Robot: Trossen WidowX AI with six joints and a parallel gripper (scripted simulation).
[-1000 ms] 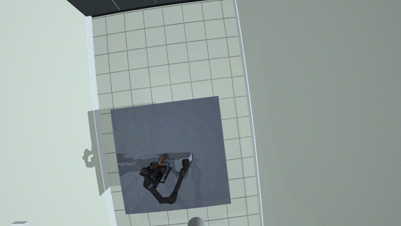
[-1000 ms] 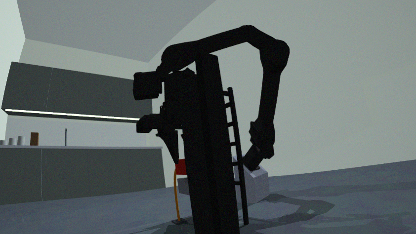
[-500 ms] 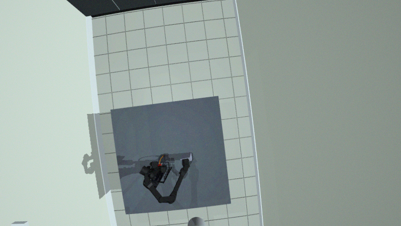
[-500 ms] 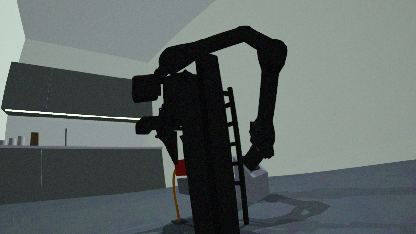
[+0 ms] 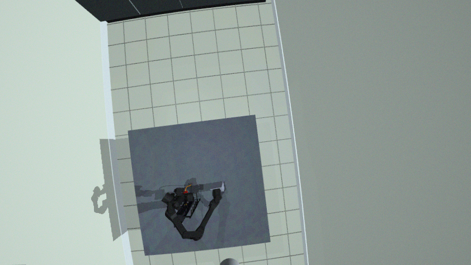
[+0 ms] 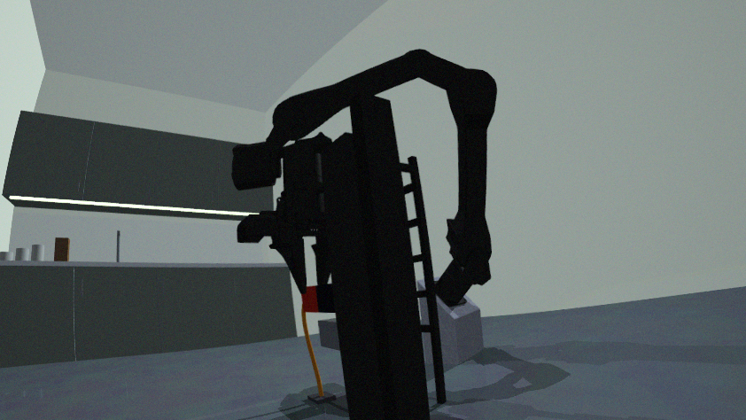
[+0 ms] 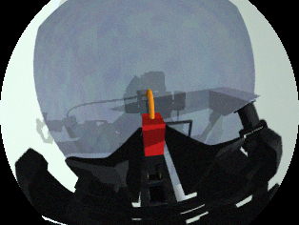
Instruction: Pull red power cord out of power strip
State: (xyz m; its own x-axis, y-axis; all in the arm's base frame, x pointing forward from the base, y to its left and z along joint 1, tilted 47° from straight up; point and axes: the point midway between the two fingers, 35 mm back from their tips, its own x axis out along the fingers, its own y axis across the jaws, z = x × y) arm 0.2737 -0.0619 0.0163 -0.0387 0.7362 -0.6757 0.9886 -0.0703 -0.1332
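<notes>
My gripper tip is 3 cm to the right of the red plug. Also, from my gripper tip: black power strip (2 cm ahead, 14 cm to the left); black ladder-like rack (7 cm behind, 14 cm to the left).
</notes>
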